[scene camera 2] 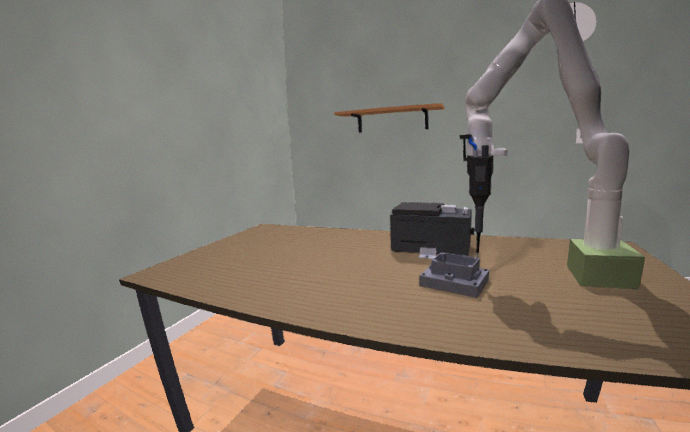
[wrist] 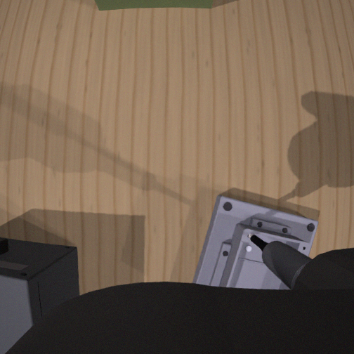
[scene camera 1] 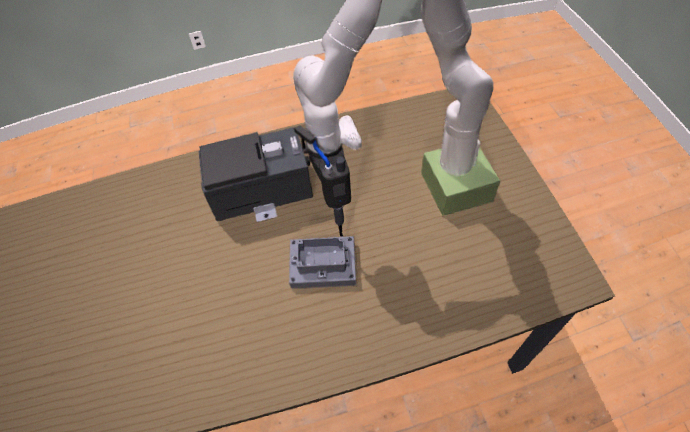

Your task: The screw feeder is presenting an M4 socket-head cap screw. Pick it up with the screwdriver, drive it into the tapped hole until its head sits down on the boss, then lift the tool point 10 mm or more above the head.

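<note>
The screwdriver (scene camera 1: 341, 234) (scene camera 2: 478, 250) (wrist: 252, 237) points down, its thin dark tip close above the back right corner of the raised box on the grey housing (scene camera 1: 308, 279) (scene camera 2: 448, 286) (wrist: 214, 242). A small pale speck shows by the tip in the wrist view; whether it is a screw on the bit or part of the corner boss I cannot tell. Contact between tip and boss cannot be made out. The black screw feeder (scene camera 1: 257, 192) (scene camera 2: 430, 235) (wrist: 15, 300) stands behind and left of the housing. Its pale outlet plate (scene camera 1: 259, 211) (scene camera 2: 427, 251) has a dark spot, too small to identify.
The housing and feeder stand on the brown table (scene camera 1: 152, 305) (scene camera 2: 305, 284) (wrist: 150, 100). The arm's green base block (scene camera 1: 471, 195) (scene camera 2: 605, 269) (wrist: 155, 4) is at the right in the scene views. A wooden shelf (scene camera 2: 389, 109) is on the wall.
</note>
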